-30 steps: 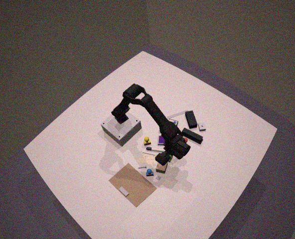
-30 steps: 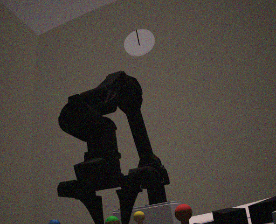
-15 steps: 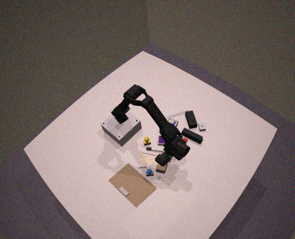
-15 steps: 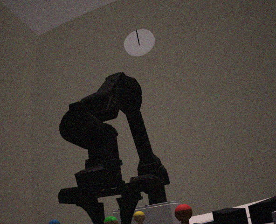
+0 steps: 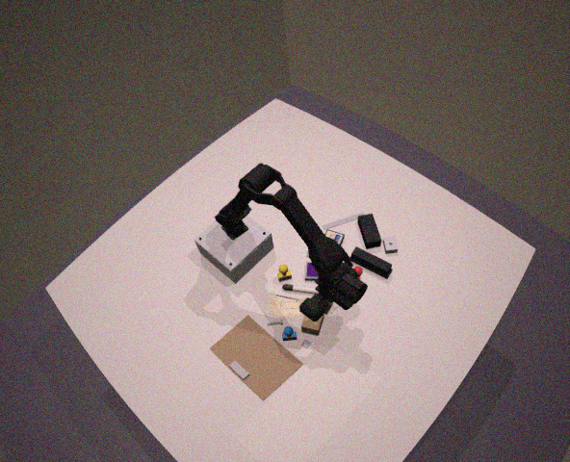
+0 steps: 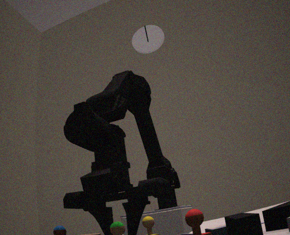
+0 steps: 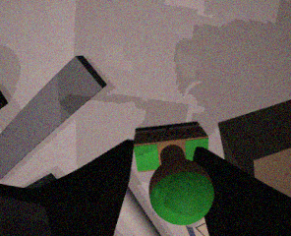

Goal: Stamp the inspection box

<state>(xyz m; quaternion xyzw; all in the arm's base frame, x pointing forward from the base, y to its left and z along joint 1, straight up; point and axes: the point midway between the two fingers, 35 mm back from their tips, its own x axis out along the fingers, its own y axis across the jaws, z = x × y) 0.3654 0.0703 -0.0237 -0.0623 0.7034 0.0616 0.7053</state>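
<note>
Right now the purple ink pad is 110 mm behind my gripper tip, 60 mm to the left of it and 20 mm below it. Round my gripper tip: grey bar 90 mm to the left, 20 mm below, 20 mm behind; then wooden block 70 mm to the right, 10 mm ahead; then green stamp right at my gripper tip.
</note>
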